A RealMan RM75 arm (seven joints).
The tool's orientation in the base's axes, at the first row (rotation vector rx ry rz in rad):
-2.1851 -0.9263 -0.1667
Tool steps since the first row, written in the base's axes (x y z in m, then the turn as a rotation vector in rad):
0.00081 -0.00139 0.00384 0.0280 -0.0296 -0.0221
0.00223 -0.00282 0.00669 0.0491 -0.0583 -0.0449
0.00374 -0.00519 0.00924 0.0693 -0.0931 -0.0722
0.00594 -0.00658 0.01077 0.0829 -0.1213 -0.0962
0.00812 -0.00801 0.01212 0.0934 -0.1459 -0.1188
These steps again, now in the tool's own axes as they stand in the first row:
0.00126 -0.00107 -0.00382 -0.0047 0.0453 -0.0088
0.00257 -0.00114 -0.00706 -0.0143 0.0859 -0.0154
0.00329 -0.00054 -0.01073 -0.0297 0.1315 -0.0228
0.00469 0.00066 -0.01312 -0.0449 0.1676 -0.0270
0.00599 0.00198 -0.01540 -0.0597 0.1992 -0.0293

